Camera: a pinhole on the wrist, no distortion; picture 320 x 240 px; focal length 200.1 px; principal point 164.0 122.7 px. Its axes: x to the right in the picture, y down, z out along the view. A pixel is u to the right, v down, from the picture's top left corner.
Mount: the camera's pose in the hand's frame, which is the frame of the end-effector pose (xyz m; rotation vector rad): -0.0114 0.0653 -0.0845 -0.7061 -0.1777 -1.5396
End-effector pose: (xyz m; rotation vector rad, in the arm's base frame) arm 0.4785 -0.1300 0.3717 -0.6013 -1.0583 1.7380
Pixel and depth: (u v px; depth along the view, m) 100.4 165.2 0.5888
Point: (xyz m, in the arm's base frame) -0.0746 -0.0386 0.0706
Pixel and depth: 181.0 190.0 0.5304
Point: -0.0273 0.0145 0.3054
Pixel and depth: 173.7 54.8 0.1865
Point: 0.3367 -0.1966 0.2748
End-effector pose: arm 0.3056 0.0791 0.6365 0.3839 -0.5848 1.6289
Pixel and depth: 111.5 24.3 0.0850
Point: 0.1792 0.0587 0.5891
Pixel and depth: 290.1 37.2 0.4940
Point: 0.1838 -0.2621 1.0411
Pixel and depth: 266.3 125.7 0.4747
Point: 0.1437 -0.0363 1.0519
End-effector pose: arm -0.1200 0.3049 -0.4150 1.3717 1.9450 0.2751
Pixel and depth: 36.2 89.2 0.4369
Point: 0.3549 0.5303 -0.2357
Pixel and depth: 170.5 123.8 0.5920
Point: 0.3704 0.5222 -0.5800
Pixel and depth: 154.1 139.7 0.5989
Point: 0.3685 0.5852 -0.5529
